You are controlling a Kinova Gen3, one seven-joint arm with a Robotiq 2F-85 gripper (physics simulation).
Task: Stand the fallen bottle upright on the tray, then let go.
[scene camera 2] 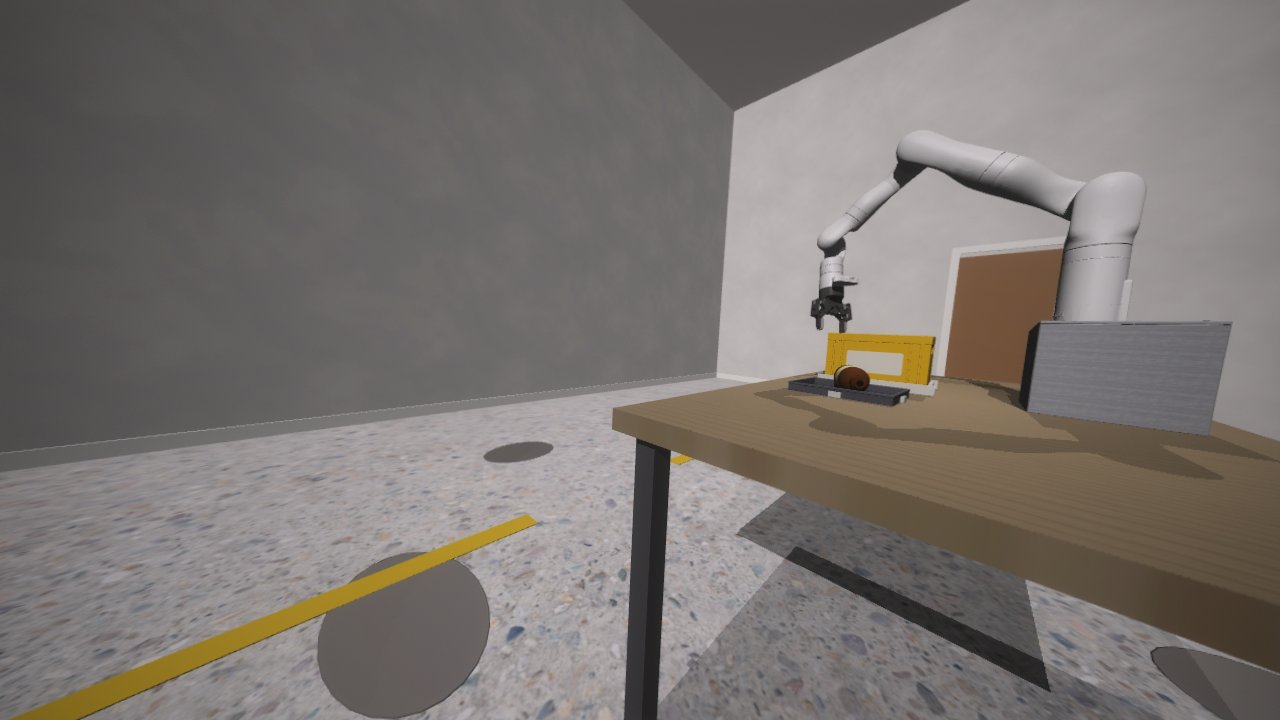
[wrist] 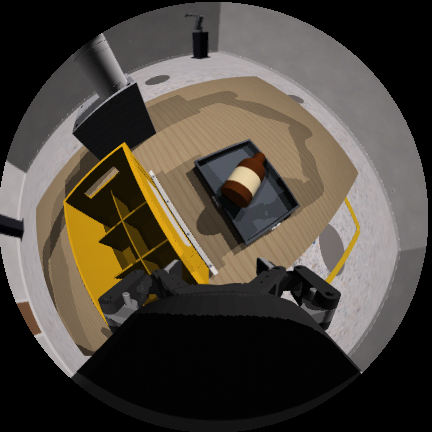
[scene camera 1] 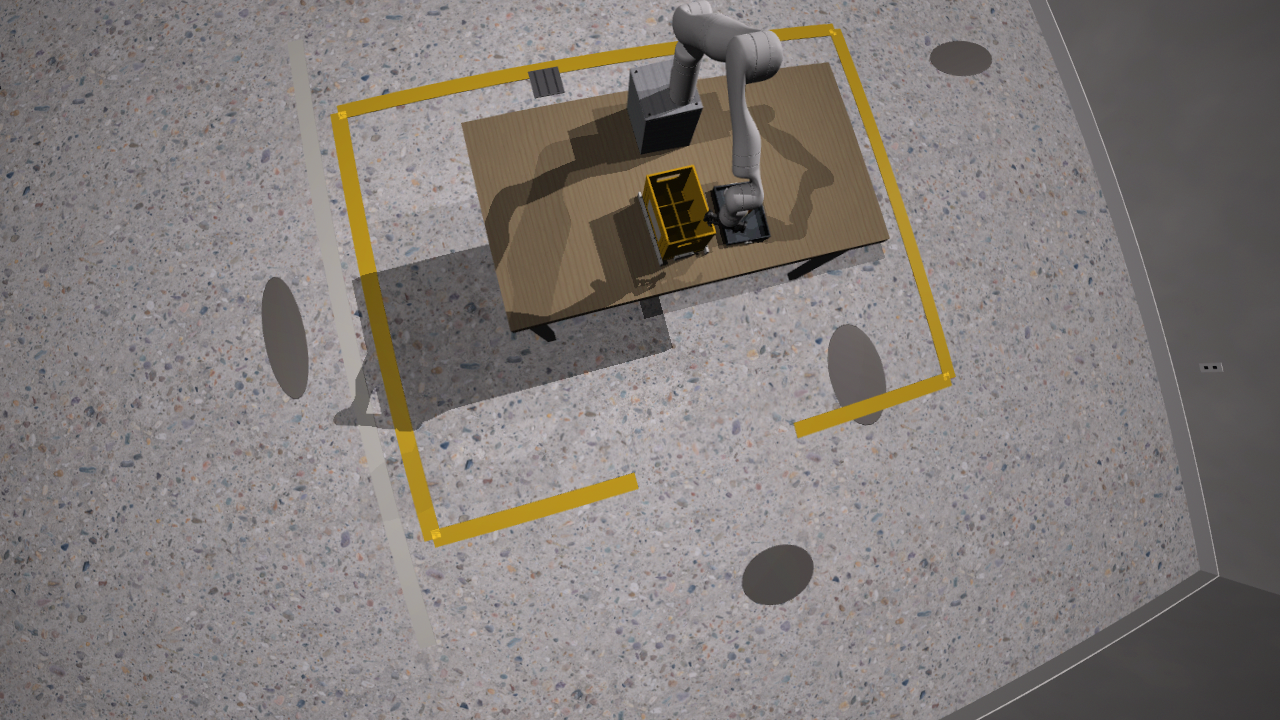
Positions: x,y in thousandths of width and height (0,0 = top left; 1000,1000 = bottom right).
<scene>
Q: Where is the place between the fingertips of my gripper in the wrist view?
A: At 506,619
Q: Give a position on a brown bottle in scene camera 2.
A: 664,524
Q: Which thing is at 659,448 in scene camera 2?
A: My gripper.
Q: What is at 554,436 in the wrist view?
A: A brown bottle.
</scene>
